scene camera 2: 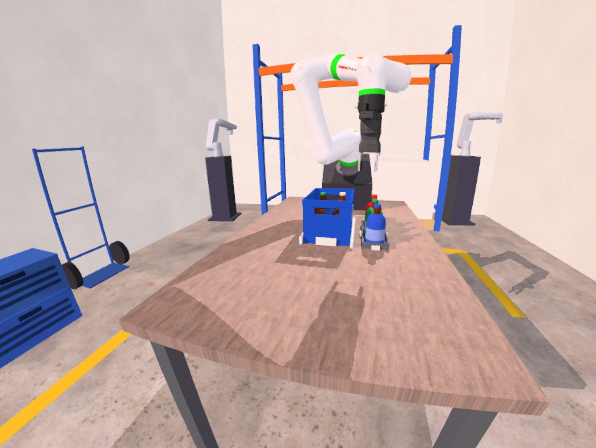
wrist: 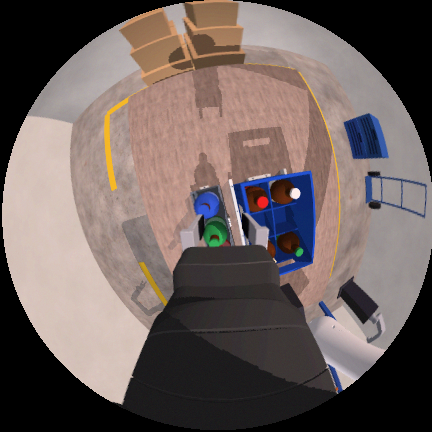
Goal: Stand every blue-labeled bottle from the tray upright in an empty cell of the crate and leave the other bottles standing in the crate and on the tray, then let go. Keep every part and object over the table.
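Places are measured from the arm's base along level axes (x ahead, y left, z up), in millimetres.
Pixels of known places: gripper, fingertip midpoint: (scene camera 2: 367,171) (wrist: 222,221); arm's base, link origin: (scene camera 2: 348,167).
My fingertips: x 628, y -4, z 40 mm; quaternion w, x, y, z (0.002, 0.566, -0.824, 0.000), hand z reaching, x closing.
Ahead of a thing's pixels: the offset from my fingertips to its top centre. "spot": to the spot under its first point. Level surfaces: height alone.
The blue-labeled bottle {8 mm ahead, 42 mm left, 122 mm down} (scene camera 2: 376,222) (wrist: 206,204) stands upright at the near end of the grey tray {spot: 53 mm ahead, 7 mm left, 270 mm down} (scene camera 2: 367,245). A green-labeled bottle (scene camera 2: 369,215) (wrist: 215,232) stands behind it, then a red one {168 mm back, 71 mm left, 122 mm down} (scene camera 2: 369,205), mostly hidden. The blue crate {118 mm back, 126 mm right, 107 mm down} (scene camera 2: 320,225) (wrist: 313,215) stands beside the tray. It holds brown bottles, with a red cap {27 mm back, 92 mm right, 119 mm down} (wrist: 262,202), a white cap {39 mm back, 183 mm right, 119 mm down} (wrist: 295,193) and a green cap {spot: 212 mm back, 159 mm right, 119 mm down} (wrist: 299,252); another {202 mm back, 68 mm right, 119 mm down} (wrist: 271,249) is partly hidden. The middle cell away from the tray looks empty; a finger partly hides its neighbour. My gripper (scene camera 2: 369,165) (wrist: 222,221) is open and empty, high above.
The wooden table {282 mm down} (scene camera 2: 410,320) (wrist: 170,125) carries the crate and tray. The crate's tall wall stands close beside the tray across a narrow gap. Cardboard boxes (wrist: 212,40) stand beyond the table's far end in the wrist view. A blue hand truck (scene camera 2: 75,209) stands off the table.
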